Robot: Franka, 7 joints.
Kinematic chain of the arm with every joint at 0, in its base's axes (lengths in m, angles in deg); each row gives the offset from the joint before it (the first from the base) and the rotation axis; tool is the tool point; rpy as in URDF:
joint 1: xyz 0 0 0.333 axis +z
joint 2: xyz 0 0 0 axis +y
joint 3: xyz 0 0 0.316 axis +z
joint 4: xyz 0.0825 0 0 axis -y
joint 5: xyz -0.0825 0 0.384 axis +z
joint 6: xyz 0 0 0 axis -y
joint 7: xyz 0.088 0 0 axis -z
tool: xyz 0 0 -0.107 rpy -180 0 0
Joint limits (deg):
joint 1: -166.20..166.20
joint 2: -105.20..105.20
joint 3: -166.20..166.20
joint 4: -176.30..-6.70
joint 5: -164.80..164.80
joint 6: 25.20..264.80
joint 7: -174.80..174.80
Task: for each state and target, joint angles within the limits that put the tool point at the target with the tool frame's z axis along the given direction. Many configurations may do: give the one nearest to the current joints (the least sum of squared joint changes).
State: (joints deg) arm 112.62 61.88 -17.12 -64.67 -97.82 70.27 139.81
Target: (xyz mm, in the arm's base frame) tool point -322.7 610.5 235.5 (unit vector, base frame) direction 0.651 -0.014 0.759
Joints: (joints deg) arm 137.63 71.76 -17.36 -61.59 -101.44 43.10 139.81
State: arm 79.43 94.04 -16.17 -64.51 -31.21 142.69 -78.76
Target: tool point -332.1 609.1 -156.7 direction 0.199 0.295 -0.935
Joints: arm 118.58 100.70 -1.34 -40.97 -32.85 147.08 -78.76
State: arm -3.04 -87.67 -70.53 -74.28 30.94 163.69 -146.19
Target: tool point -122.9 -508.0 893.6 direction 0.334 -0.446 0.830
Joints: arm 38.12 -74.33 -31.00 -81.98 34.43 186.88 -146.19
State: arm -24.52 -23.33 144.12 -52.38 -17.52 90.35 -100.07
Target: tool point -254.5 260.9 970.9 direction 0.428 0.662 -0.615
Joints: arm -6.48 -17.91 129.33 -17.57 -41.03 58.43 -100.07
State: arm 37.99 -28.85 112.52 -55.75 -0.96 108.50 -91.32
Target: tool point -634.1 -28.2 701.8 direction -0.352 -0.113 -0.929
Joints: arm 42.18 -18.77 126.20 -66.64 24.37 98.18 -91.32
